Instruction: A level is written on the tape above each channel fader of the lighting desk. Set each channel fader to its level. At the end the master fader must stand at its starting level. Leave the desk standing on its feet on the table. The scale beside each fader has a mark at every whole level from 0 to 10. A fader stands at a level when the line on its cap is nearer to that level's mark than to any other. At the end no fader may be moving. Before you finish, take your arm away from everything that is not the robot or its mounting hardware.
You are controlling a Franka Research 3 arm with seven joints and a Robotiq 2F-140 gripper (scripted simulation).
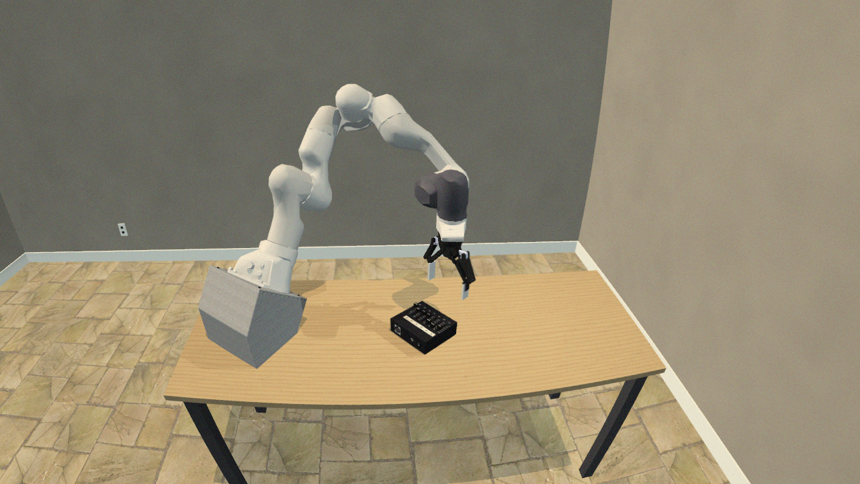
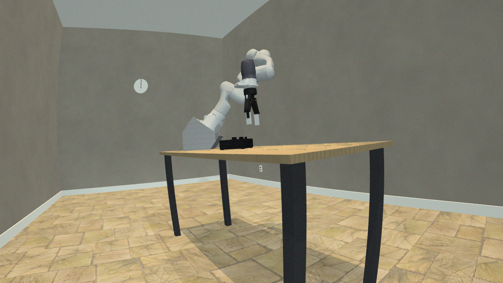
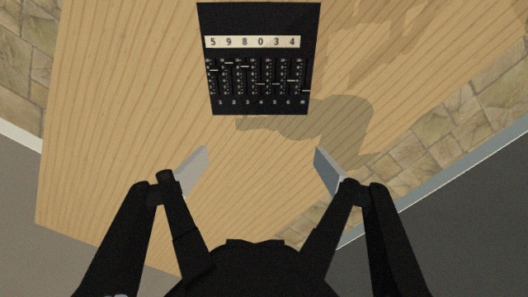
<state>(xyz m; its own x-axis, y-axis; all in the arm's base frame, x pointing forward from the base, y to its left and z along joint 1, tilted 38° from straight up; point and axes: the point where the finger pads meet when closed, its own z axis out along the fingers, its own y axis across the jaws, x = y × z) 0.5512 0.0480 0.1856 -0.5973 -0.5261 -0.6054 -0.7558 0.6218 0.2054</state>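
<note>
Now: hand 10 mm past the channel fader, 120 mm to the left of it and 80 mm above it. Round my hand: master fader 100 mm behind, 20 mm to the right, 80 mm below.
</note>
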